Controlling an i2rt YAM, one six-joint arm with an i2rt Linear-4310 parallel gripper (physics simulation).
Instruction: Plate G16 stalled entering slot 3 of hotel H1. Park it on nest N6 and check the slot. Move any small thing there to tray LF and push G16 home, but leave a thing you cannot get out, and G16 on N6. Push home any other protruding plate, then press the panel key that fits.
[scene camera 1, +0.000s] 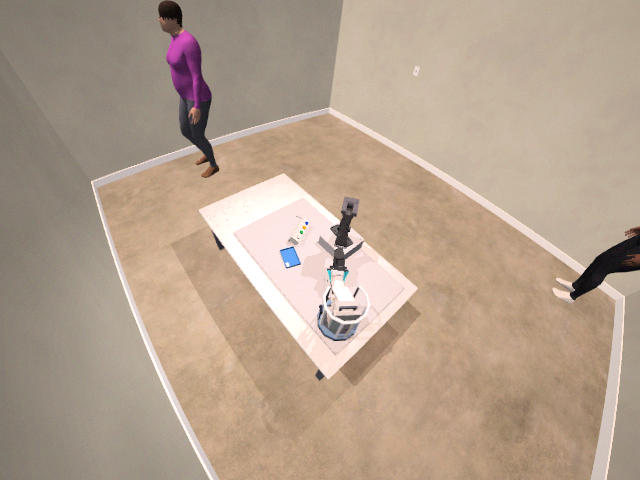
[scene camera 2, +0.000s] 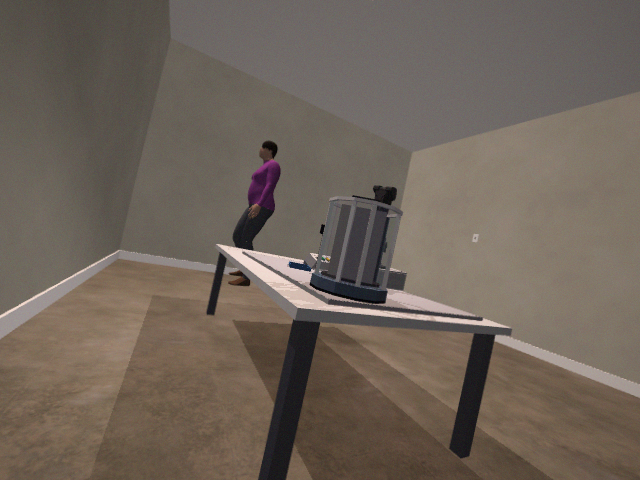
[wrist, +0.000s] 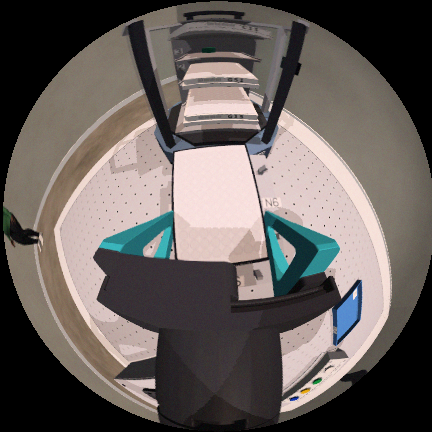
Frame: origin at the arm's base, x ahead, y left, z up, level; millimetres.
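Where they show: gripper, fingertip midpoint: (scene camera 1: 337, 282) (wrist: 218, 216).
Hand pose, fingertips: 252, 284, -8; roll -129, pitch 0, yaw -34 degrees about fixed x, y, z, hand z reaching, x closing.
After its pixels a point has its place, as x, y, z.
My gripper (scene camera 1: 338, 273) @(252, 284, -8) (wrist: 218, 216) @(252, 284, -8) is shut on plate G16 (wrist: 212, 185) @(263, 310, -3), a pale plate with dark edges, its teal fingers on both sides. The plate lies level in front of hotel H1 (scene camera 1: 367, 304) @(290, 543, 195) (scene camera 2: 348, 291) @(425, 580, -71) (wrist: 147, 82) @(259, 434, 77), over the spot by the N6 label (wrist: 272, 202) @(317, 268, -33); I cannot tell whether it touches the nest. A small green thing (wrist: 208, 50) @(370, 487, 99) lies in the hotel beside the mark 3. Below it are plates G51 (wrist: 220, 80) @(327, 393, 62) and G15 (wrist: 220, 118) @(312, 370, 19); above it is plate C15 (wrist: 220, 32). Which plate protrudes is unclear.
A blue tray (scene camera 1: 289, 257) @(387, -78, -91) (scene camera 2: 299, 266) @(406, -1, -78) (wrist: 348, 312) @(390, -73, -90) lies on the board near the key panel (scene camera 1: 296, 239) @(287, -152, -29) (wrist: 311, 386), which has blue, yellow, green and white keys. Dark hotel posts stand on both sides of the slots. A person in purple (scene camera 1: 188, 67) (scene camera 2: 266, 183) stands beyond the table.
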